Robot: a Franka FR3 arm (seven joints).
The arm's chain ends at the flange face. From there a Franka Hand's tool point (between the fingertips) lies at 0.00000 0.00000 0.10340 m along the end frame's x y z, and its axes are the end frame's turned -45 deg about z.
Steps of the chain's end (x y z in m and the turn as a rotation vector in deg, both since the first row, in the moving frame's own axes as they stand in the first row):
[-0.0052, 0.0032, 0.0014, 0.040, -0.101, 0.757]
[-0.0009, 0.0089, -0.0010, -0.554, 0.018, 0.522]
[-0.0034, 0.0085, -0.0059, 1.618, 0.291, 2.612]
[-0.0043, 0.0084, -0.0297, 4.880, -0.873, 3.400]
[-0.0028, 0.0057, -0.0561, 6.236, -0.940, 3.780]
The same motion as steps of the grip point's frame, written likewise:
[-0.0060, -0.0016, 0.0014, 0.100, -0.043, 0.757]
[-0.0076, 0.0064, -0.0010, -0.404, -0.379, 0.522]
[-0.0059, 0.0020, -0.0059, 0.938, 1.350, 2.612]
[-0.0037, -0.0043, -0.0301, 4.068, 2.833, 3.400]
[0.0010, -0.0069, -0.0567, 5.074, 3.745, 3.780]

